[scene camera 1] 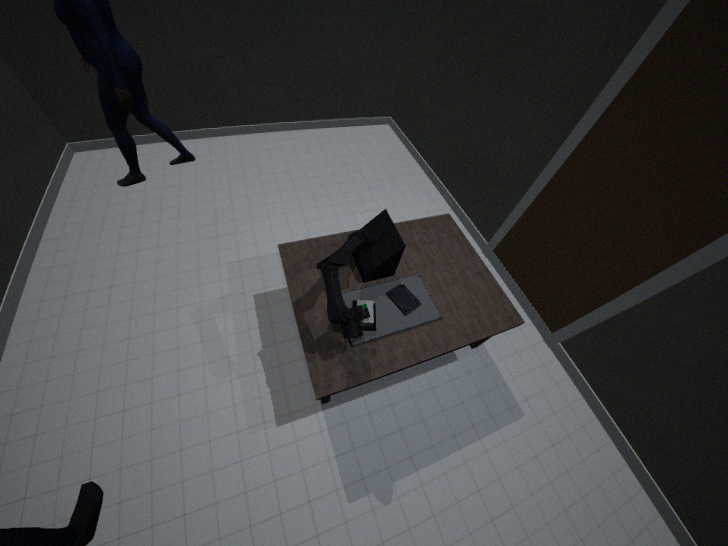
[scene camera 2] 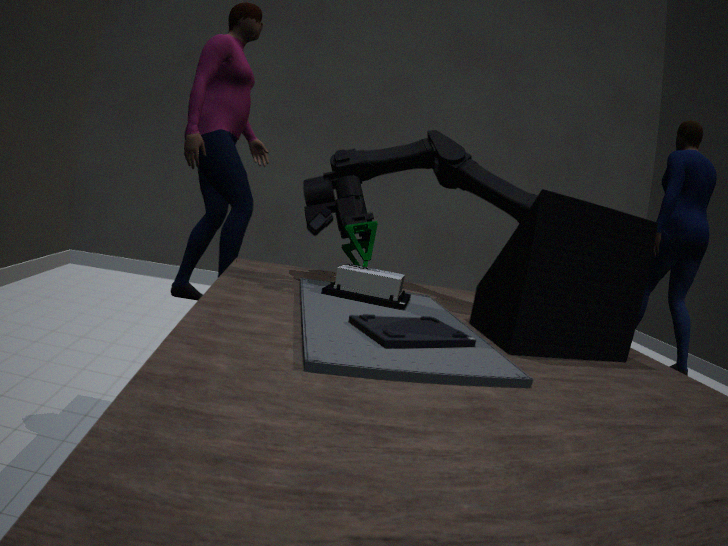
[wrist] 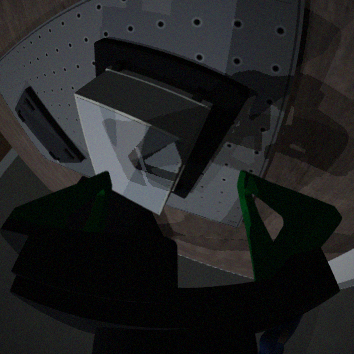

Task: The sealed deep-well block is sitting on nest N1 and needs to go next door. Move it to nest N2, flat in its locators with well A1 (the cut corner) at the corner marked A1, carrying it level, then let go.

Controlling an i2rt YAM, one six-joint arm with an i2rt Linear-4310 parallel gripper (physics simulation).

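Places are measured from the arm's base along level axes (x left, y down, z back), in metres.
Pixels of known places: gripper, fingertip midpoint: [scene camera 2: 365,267] [wrist: 174,177]; arm's base at its link origin: [scene camera 1: 370,241] [scene camera 2: 569,264].
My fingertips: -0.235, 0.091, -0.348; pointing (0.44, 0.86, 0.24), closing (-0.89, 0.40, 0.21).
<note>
For each thing: its top centre in the pictures, then the offset to it from my fingertips, as dx, dy, dz. Level surfaces: height alone.
- sealed deep-well block at its top centre: [wrist: 124,169] [scene camera 2: 372,271] [scene camera 1: 365,311] +0.047, -0.001, +0.003
- black nest N1 at its top centre: [wrist: 143,144] [scene camera 2: 369,286] [scene camera 1: 364,313] +0.046, +0.031, +0.003
- Nest N2 at its top centre: [scene camera 2: 414,324] [wrist: 40,134] [scene camera 1: 404,297] +0.297, +0.035, +0.007
- grey perforated board at its top centre: [wrist: 69,125] [scene camera 2: 388,316] [scene camera 1: 389,306] +0.198, +0.053, +0.000
- wooden table at its surface level: dy +0.066
The sealed deep-well block [scene camera 1: 369,320] [scene camera 2: 368,282] [wrist: 122,145] is a pale box with a glossy top. It sits flat on the black nest N1 [scene camera 2: 376,302] [wrist: 165,61]. Nest N2 [scene camera 1: 403,298] [scene camera 2: 417,330] [wrist: 49,129] is a dark flat plate with raised corner locators, bearing no block, and is turned relative to N1. My gripper [scene camera 1: 362,308] [scene camera 2: 361,264] [wrist: 174,177] is open, its green fingertips wide apart. In scene camera 2 they are at about the block's top; in the wrist view the block is offset toward the left finger. The cut corner and the A1 mark cannot be made out.
Both nests stand on a grey perforated board [scene camera 1: 405,323] [scene camera 2: 329,352] [wrist: 216,41] on the wooden table [scene camera 1: 470,282] [scene camera 2: 352,446]. A large black box [scene camera 1: 379,255] [scene camera 2: 576,282] stands at the arm's base, beside the board. People stand beyond the table.
</note>
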